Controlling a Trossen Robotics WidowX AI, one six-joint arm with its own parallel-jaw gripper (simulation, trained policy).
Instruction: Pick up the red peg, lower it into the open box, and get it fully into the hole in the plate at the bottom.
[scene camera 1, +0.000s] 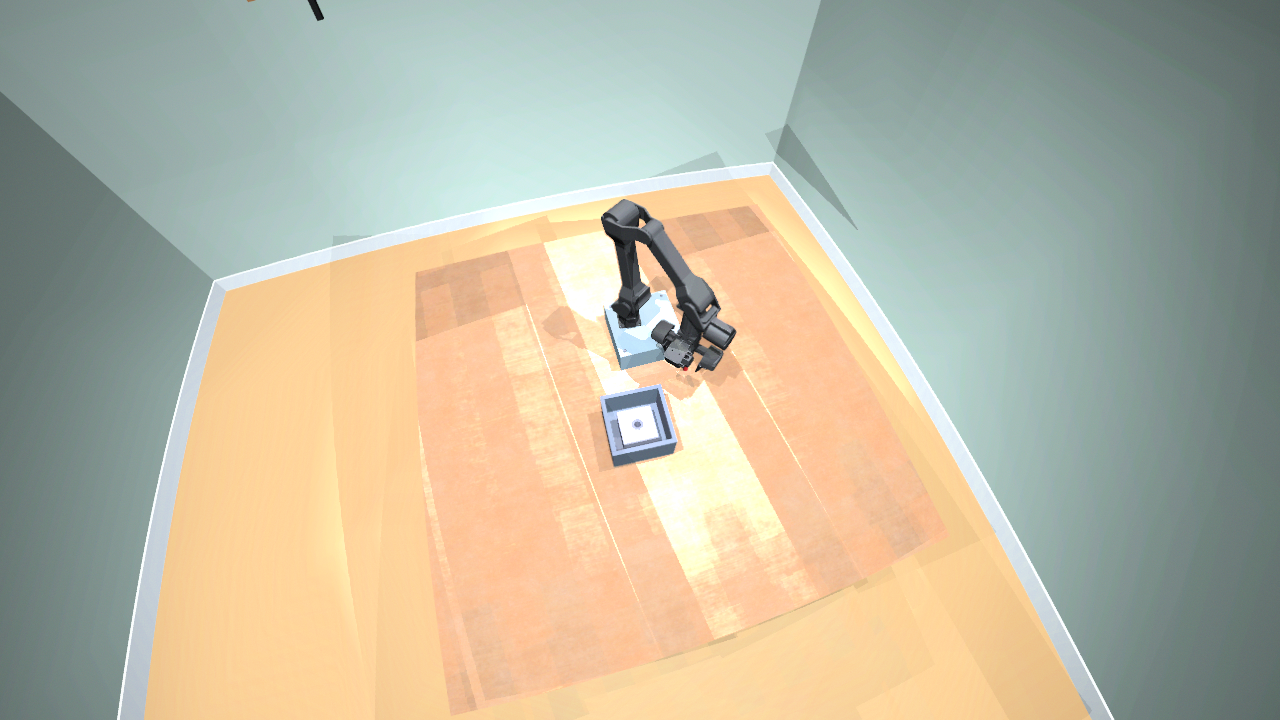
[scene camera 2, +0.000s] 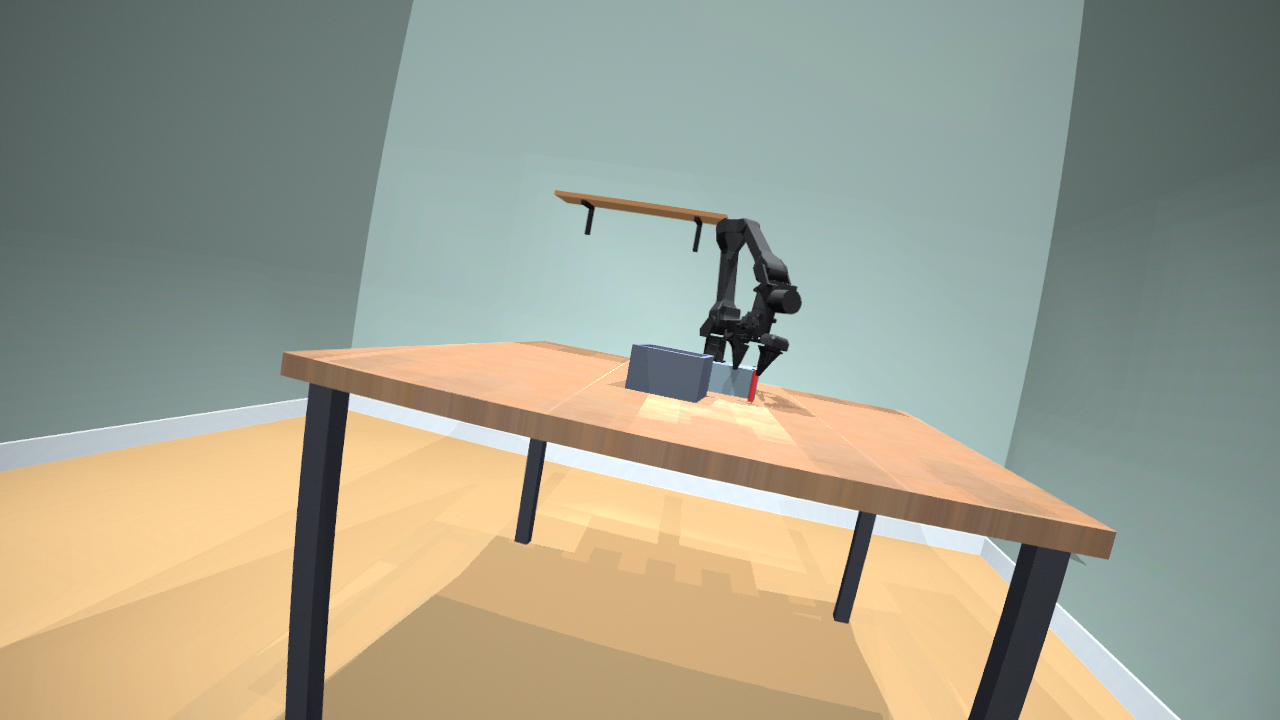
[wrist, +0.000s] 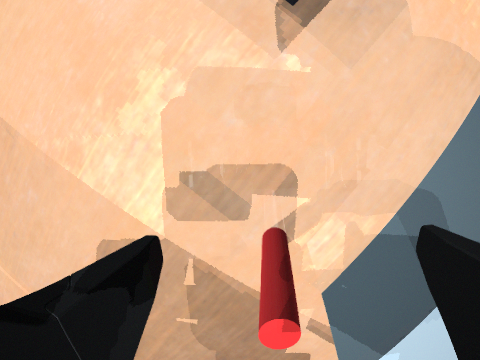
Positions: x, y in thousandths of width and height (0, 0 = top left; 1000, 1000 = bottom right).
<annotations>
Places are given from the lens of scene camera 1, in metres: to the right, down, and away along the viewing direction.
my gripper (scene camera 1: 532, 505): 0.11, 0.01, 1.16
plate (scene camera 1: 498, 594): -0.01, 0.18, 1.12
</annotations>
